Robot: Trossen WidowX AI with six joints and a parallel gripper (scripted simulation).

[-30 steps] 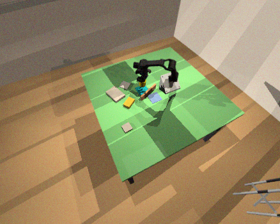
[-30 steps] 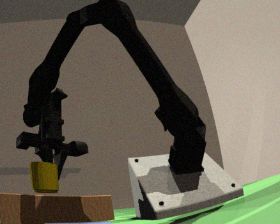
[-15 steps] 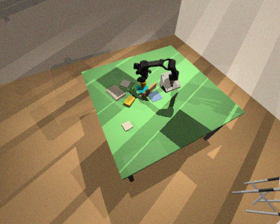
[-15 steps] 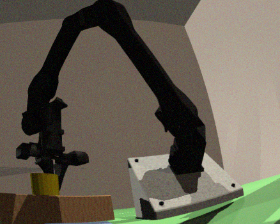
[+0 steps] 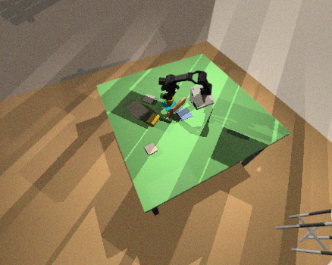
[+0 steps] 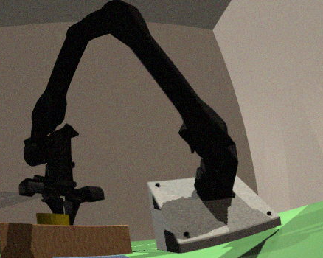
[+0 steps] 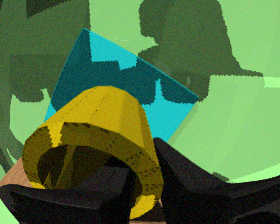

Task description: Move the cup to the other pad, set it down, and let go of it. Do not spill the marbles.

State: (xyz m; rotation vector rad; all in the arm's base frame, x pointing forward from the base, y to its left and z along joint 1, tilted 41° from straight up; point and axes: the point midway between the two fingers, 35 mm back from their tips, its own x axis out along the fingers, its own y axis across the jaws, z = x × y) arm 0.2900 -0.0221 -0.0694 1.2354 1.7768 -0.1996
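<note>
My gripper tip is 2 cm to the right of the yellow cup and 2 cm short of it. Round my gripper tip: pale blue pad: 17 cm to the left, 6 cm behind, 5 cm below; cyan pad: 5 cm below, 2 cm to the left, 2 cm ahead; brown wooden bar: 9 cm to the left, 3 cm below, 2 cm behind.
</note>
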